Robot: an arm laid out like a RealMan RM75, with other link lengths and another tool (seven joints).
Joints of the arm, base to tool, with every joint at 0 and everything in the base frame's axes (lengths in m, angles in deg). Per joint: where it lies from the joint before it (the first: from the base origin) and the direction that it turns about. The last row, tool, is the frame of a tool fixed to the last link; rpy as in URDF.
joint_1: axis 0 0 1 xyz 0.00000 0.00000 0.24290
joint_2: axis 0 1 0 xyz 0.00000 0.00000 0.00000
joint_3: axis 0 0 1 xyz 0.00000 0.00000 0.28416
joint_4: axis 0 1 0 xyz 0.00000 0.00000 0.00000
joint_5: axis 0 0 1 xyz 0.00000 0.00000 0.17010
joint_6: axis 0 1 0 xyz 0.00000 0.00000 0.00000
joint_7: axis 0 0 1 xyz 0.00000 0.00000 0.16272
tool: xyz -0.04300 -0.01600 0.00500 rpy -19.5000 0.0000 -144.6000
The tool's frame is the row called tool.
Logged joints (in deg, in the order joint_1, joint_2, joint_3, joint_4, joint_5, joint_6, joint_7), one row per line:
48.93, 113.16, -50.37, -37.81, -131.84, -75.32, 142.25
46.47, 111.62, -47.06, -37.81, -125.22, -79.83, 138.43
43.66, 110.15, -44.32, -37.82, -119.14, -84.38, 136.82
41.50, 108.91, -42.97, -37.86, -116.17, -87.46, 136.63
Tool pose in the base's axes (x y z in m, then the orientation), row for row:
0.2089, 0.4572, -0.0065, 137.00, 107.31, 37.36
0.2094, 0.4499, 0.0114, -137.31, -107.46, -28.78
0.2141, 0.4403, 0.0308, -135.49, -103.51, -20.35
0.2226, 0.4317, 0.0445, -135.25, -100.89, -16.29
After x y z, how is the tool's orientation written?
As a rotation vector, in degrees.
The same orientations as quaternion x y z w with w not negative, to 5 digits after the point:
0.76959, 0.60281, 0.20987, 0.01755
-0.77667, -0.60783, -0.16279, 0.02862
-0.78698, -0.60123, -0.11820, 0.07224
-0.79451, -0.59267, -0.09569, 0.09134

